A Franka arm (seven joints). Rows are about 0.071 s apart.
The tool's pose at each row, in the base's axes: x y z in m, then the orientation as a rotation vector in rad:
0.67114 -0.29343 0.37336 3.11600 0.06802 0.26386
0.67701 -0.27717 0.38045 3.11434 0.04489 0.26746
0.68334 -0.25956 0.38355 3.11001 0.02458 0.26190
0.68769 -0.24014 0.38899 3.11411 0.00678 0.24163
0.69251 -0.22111 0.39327 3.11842 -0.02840 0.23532
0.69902 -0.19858 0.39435 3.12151 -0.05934 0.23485
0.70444 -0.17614 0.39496 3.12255 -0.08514 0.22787
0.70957 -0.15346 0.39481 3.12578 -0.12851 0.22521
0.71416 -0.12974 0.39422 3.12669 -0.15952 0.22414
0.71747 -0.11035 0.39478 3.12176 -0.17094 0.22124
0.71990 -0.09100 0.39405 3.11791 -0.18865 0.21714
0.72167 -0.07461 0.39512 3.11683 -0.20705 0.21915
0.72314 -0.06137 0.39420 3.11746 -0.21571 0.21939
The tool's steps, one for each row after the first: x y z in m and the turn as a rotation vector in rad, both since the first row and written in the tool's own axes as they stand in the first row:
0.00769 -0.01587 -0.00616 -0.00306 0.00224 0.01459
0.01523 -0.03314 -0.00833 -0.00907 -0.00126 0.02707
0.02129 -0.05227 -0.01315 -0.00738 -0.01444 0.03857
0.02760 -0.07100 -0.01675 -0.00527 -0.01875 0.06130
0.03520 -0.09321 -0.01694 -0.00346 -0.01926 0.08127
0.04164 -0.11539 -0.01685 -0.00364 -0.02384 0.09775
0.04767 -0.13783 -0.01607 -0.00144 -0.02577 0.12561
0.05315 -0.16134 -0.01495 -0.00084 -0.02657 0.14545
0.05736 -0.18057 -0.01514 -0.00594 -0.02834 0.15248
0.06050 -0.19981 -0.01420 -0.00995 -0.03092 0.16360
0.06315 -0.21608 -0.01512 -0.01075 -0.02966 0.17535
0.06503 -0.22927 -0.01410 -0.00999 -0.02954 0.18093

